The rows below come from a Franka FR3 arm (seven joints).
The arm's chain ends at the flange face. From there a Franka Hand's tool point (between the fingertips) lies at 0.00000 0.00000 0.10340 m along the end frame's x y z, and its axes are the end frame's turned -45 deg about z.
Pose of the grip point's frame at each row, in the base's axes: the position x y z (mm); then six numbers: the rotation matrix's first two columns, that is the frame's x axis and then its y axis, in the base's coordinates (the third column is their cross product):
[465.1 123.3 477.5 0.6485 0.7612 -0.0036 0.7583 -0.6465 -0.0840]
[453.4 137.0 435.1 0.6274 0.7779 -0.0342 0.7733 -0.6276 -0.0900]
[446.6 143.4 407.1 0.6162 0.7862 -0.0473 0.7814 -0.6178 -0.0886]
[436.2 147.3 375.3 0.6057 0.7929 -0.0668 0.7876 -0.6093 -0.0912]
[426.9 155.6 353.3 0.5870 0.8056 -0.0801 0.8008 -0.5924 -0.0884]
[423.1 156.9 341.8 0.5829 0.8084 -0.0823 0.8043 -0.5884 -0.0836]
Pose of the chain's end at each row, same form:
[472.0 117.9 580.5 0.9948 0.0811 -0.0619 0.0776 -0.9954 -0.0569]
[462.9 133.9 538.0 0.9904 0.1063 -0.0878 0.1032 -0.9938 -0.0395]
[456.8 141.6 510.0 0.9883 0.1191 -0.0961 0.1168 -0.9928 -0.0292]
[447.9 147.0 478.0 0.9852 0.1298 -0.1117 0.1286 -0.9915 -0.0173]
[439.2 156.9 456.0 0.9813 0.1508 -0.1191 0.1512 -0.9885 -0.0059]
[435.1 158.7 444.5 0.9809 0.1556 -0.1173 0.1566 -0.9877 -0.0009]

